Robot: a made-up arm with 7 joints. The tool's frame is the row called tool.
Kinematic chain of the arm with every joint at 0, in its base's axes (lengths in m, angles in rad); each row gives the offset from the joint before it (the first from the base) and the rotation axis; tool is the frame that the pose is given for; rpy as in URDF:
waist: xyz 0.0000 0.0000 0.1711 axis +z
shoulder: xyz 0.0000 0.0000 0.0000 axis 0 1 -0.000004
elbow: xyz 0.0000 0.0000 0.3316 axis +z
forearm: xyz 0.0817 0.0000 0.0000 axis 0 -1 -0.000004
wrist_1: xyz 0.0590 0.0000 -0.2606 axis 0 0.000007 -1
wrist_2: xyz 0.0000 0.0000 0.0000 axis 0 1 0.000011
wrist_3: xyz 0.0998 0.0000 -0.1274 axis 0 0.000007 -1
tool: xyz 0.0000 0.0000 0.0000 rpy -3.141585 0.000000 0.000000
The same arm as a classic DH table. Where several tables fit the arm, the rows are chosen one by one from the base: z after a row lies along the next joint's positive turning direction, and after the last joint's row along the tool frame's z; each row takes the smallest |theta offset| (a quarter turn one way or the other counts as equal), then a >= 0, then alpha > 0; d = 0 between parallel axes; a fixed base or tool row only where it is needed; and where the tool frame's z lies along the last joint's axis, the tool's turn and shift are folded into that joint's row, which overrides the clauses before.
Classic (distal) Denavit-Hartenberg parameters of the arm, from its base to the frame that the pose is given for. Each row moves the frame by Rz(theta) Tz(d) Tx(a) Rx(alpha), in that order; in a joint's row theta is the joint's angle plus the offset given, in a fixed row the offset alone. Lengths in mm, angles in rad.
waist: a 0, alpha -1.5708, d 171.1, theta offset 0
shoulder: a 0, alpha 1.5708, d 0, theta offset 0
elbow: a 81.7, alpha 1.5708, d 331.6, theta offset 0
forearm: a 59, alpha 1.5708, d 0, theta offset 0
wrist_1: a 0, alpha 1.5708, d 260.6, theta offset 0
wrist_2: a 99.8, alpha -1.5708, d 0, theta offset 0
wrist_3: a 0, alpha 0, d 127.4, theta offset 0

